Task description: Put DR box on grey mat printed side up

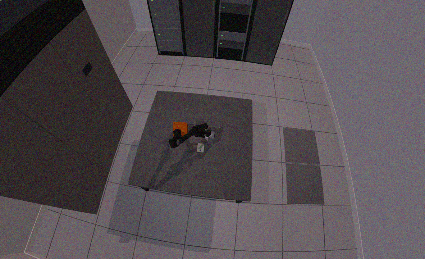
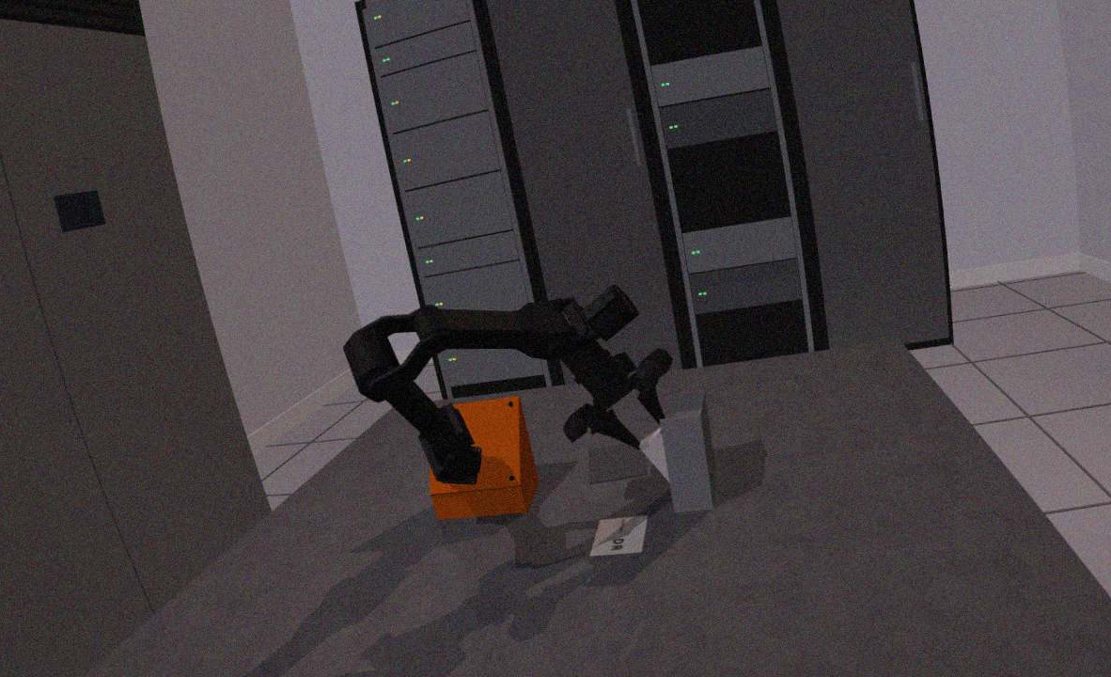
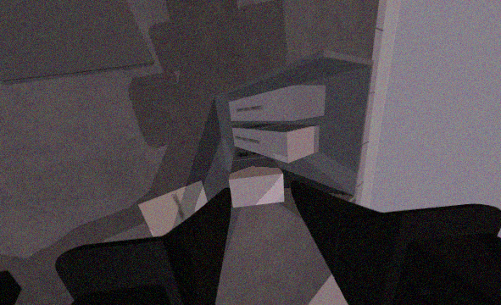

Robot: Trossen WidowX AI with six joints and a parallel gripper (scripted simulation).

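Right now the white box is 5 cm below my gripper tip, 3 cm ahead of it and 1 cm to the left of it. Also, from my gripper tip: grey mat: 18 cm to the left, 11 cm below, 11 cm behind.
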